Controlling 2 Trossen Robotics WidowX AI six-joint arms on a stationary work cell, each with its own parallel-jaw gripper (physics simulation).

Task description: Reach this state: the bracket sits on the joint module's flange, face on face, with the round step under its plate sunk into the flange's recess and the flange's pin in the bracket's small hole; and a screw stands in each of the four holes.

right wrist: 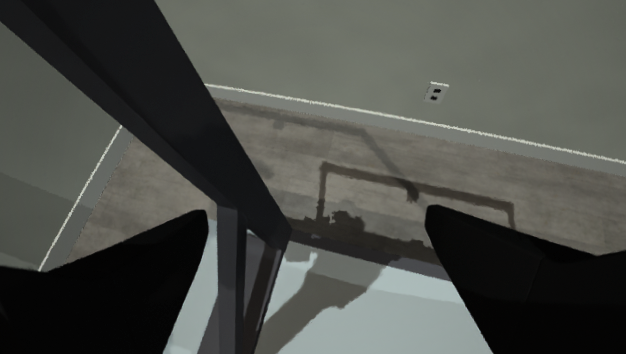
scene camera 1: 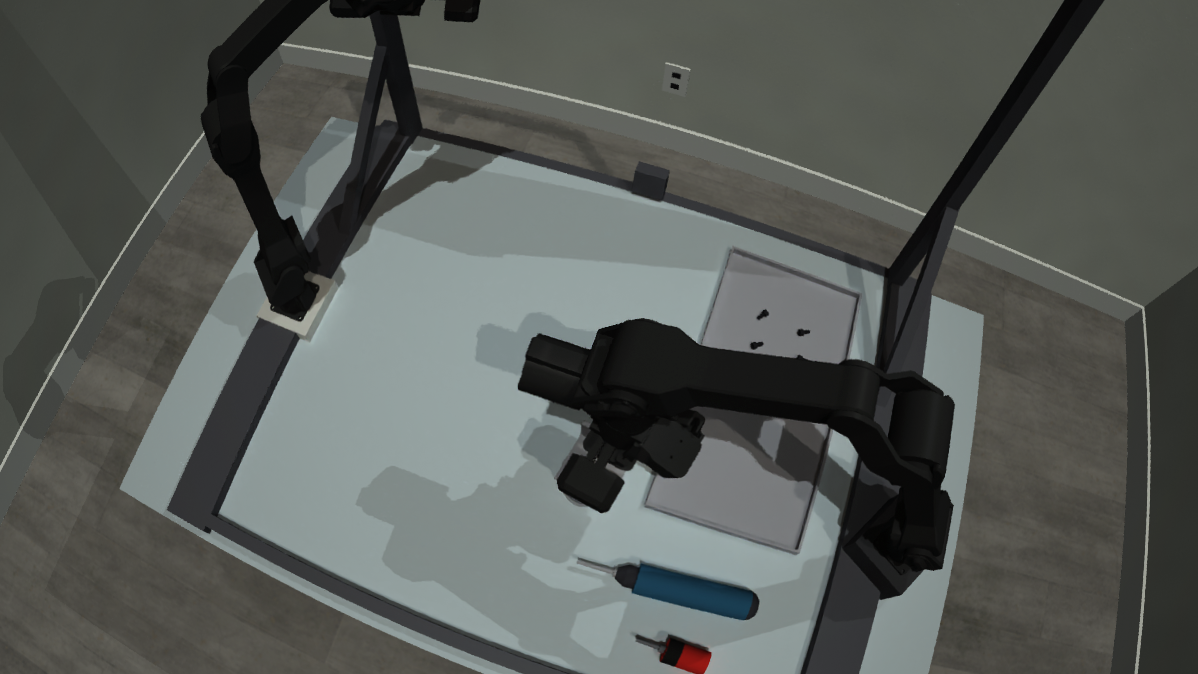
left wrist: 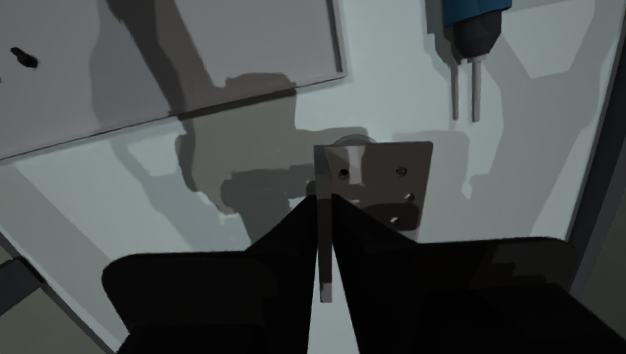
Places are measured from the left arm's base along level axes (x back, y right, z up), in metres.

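Where they show: left gripper, fingertip midpoint: (scene camera 1: 618,445) (left wrist: 322,203); right gripper, fingertip midpoint: (right wrist: 319,218); left arm's base, link origin: (scene camera 1: 902,543); right arm's base, link origin: (scene camera 1: 295,298).
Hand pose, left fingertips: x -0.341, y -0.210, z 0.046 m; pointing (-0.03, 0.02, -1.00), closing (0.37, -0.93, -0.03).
Note:
Each offset is from my left fingertips to the top centre of the thing. "*": to the spot under its first point.
My left gripper (left wrist: 322,203) is shut on the upright wall of the brown-grey bracket (left wrist: 374,187). The bracket's holed plate extends to the right of the fingers; one hole looks dark, another shows grey, and two show light. A pale round rim of the joint module @(dx -0.009, dy -0.041, dz -0.051 m) (left wrist: 354,138) shows behind the plate's top edge; the rest is covered, and I cannot tell if the faces touch. Loose black screws @(dx -0.038, dy +0.316, dz -0.100 m) (scene camera 1: 762,314) @(dx +0.022, dy +0.348, dz -0.100 m) (scene camera 1: 802,331) @(dx -0.009, dy +0.276, dz -0.100 m) (scene camera 1: 756,344) lie in the tray, with another partly behind the left arm; one screw @(* dx -0.009, dy +0.268, dz -0.102 m) (left wrist: 25,58) shows in the left wrist view. My right gripper (right wrist: 319,218) is open and empty, high up.
The grey tray @(* dx +0.155, dy +0.068, dz -0.111 m) (scene camera 1: 727,523) (left wrist: 344,55) lies under the left arm. A blue screwdriver @(* dx +0.194, dy -0.034, dz -0.074 m) (scene camera 1: 693,591) (left wrist: 476,36) and a red-and-black driver @(dx +0.240, dy -0.103, dz -0.081 m) (scene camera 1: 686,655) lie near the front. Dark frame beams (scene camera 1: 237,419) border the table, and an upright post @(* dx -0.629, dy +0.033, dz +0.063 m) (right wrist: 229,280) stands near the right gripper.

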